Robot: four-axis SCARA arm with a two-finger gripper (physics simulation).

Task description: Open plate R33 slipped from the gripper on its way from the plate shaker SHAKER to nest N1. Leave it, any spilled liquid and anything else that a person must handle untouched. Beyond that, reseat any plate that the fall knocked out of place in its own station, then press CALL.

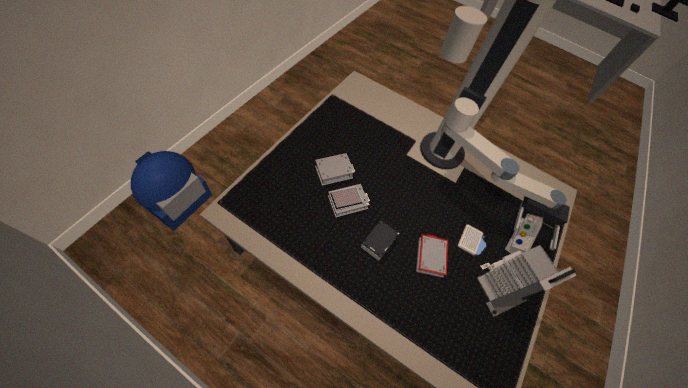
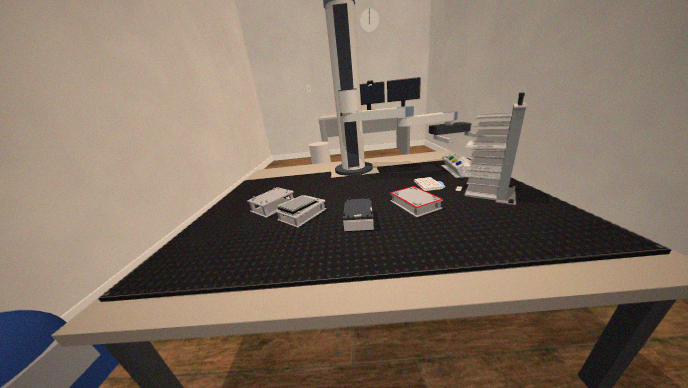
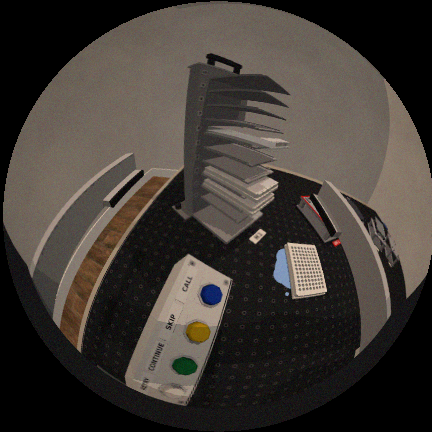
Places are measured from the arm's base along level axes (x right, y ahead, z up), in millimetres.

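Pixels of known places: gripper, fingertip midpoint: (image 1: 534,239) (image 2: 467,139) (image 3: 230,168); arm's base, origin of the base link: (image 1: 441,151) (image 2: 353,169).
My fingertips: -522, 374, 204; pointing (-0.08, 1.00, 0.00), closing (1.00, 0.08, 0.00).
For each thing: its top centre in the pictures, then the offset to it from my fingertips, as dx, dy, dz. "spot": a spot on its surface instead.
- open white well plate, middle of its top: (image 3: 307,266) (image 1: 471,238) (image 2: 427,182) +187, +43, -177
- blue spill, middle of its top: (image 3: 281,274) (image 1: 482,244) +128, +29, -190
- button box, middle of its top: (image 3: 166,342) (image 1: 531,231) (image 2: 457,155) -27, -119, -107
- blue CALL button, middle of its top: (image 3: 210,291) (image 1: 520,240) (image 2: 458,161) +2, -46, -116
- pinkish plate, middle of its top: (image 2: 297,200) (image 1: 346,195) (image 3: 380,225) +769, +233, -123
- red-edged station, middle of its top: (image 3: 326,209) (image 2: 415,194) (image 1: 434,253) +307, +231, -145
- dark-topped device, surface spot: (image 2: 358,207) (image 1: 381,238) spot: +534, +314, -136
- grey station, middle of its top: (image 2: 270,193) (image 1: 334,164) (image 3: 394,244) +914, +121, -124
- small label card, surface spot: (image 3: 257,236) (image 2: 458,188) spot: +77, +117, -189
The open white well plate (image 1: 471,239) (image 2: 428,183) (image 3: 307,270) lies on the mat, with a blue spill (image 1: 481,246) (image 2: 440,184) (image 3: 282,270) at one side. My gripper (image 1: 537,231) (image 2: 457,136) (image 3: 230,168) is open and empty above the button box (image 1: 532,224) (image 3: 165,325). The blue CALL button (image 1: 519,242) (image 2: 458,163) (image 3: 211,295) is at the box's end nearest the rack. The rack (image 2: 512,150) (image 3: 195,140) holds several plates; one plate (image 2: 482,145) (image 3: 277,142) reaches farther out. A station (image 1: 342,212) (image 2: 301,215) bears a pinkish plate (image 1: 348,197); its seating is unclear.
A red-edged station (image 1: 433,255) (image 2: 416,196) (image 3: 309,209) stands near the spill. A dark-topped device (image 1: 380,240) (image 2: 358,207) and a grey station (image 1: 335,167) (image 2: 271,200) stand farther along the mat. A small label card (image 2: 458,188) (image 3: 257,236) lies by the rack's base.
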